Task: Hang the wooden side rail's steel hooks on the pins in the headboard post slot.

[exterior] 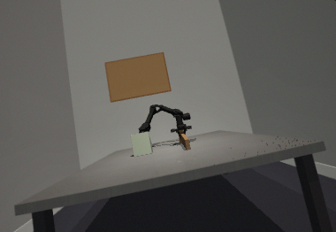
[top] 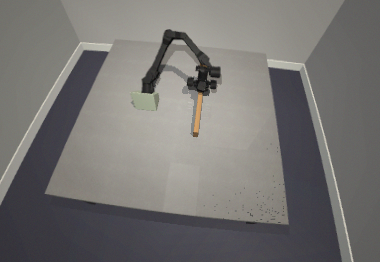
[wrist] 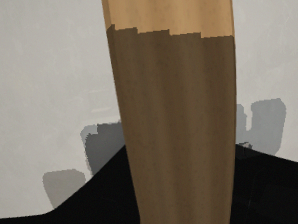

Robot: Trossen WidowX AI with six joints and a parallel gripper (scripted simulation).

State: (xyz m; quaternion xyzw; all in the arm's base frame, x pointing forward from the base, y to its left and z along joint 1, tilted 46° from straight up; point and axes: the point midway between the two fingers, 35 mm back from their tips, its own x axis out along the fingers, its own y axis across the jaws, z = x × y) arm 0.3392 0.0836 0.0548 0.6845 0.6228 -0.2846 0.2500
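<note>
Right now the wooden headboard post is 10 mm ahead of my gripper tip, 100 mm to the left of it and 40 mm above it.
</note>
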